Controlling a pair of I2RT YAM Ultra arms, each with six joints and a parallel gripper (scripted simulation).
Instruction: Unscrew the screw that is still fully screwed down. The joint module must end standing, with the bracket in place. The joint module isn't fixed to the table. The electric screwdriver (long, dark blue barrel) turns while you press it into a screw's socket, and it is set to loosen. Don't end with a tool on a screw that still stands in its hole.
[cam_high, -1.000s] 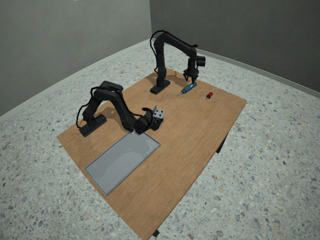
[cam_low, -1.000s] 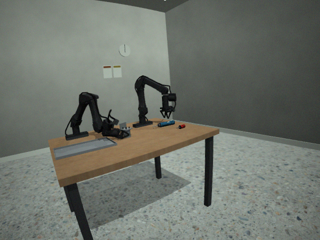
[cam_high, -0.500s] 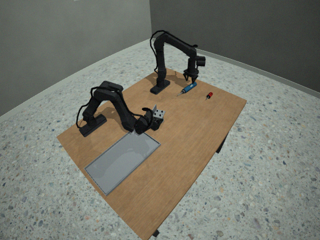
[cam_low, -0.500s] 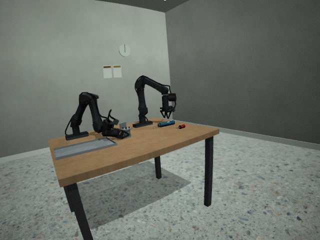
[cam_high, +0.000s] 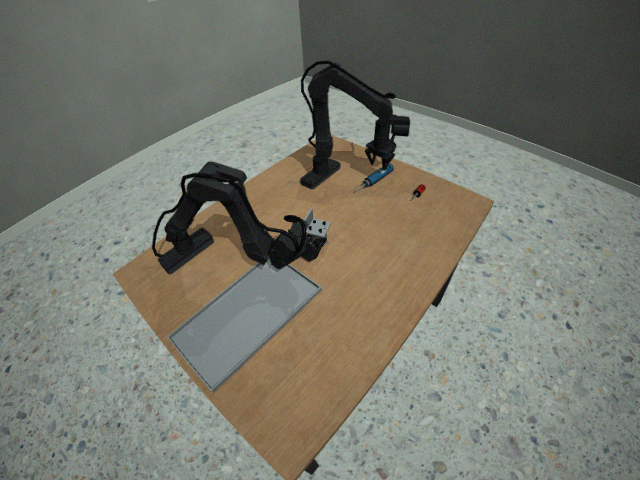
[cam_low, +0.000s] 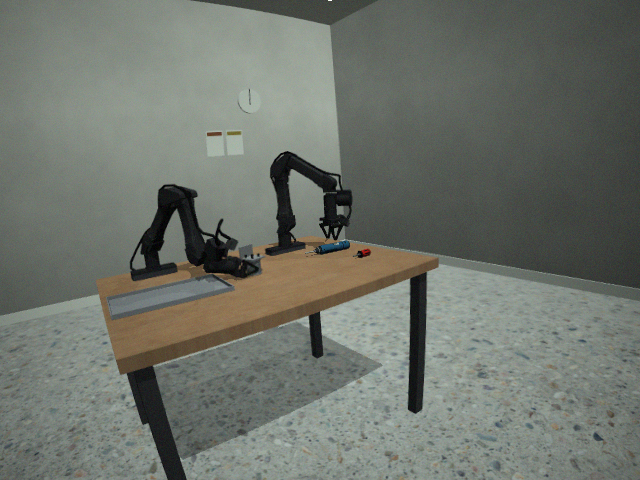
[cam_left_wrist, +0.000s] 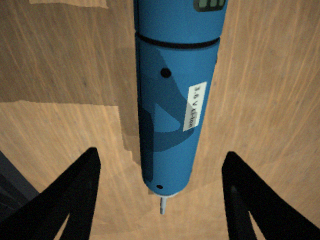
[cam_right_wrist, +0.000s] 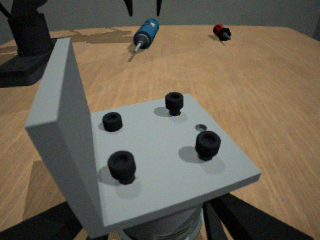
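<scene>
Right now the joint module is 1 cm above my right hand. Round my right hand: grey L-shaped bracket: 5 cm above; flat grey tray: 7 cm ahead, 35 cm to the right, 2 cm below; screw: 2 cm behind, 1 cm to the left, 4 cm above.
</scene>
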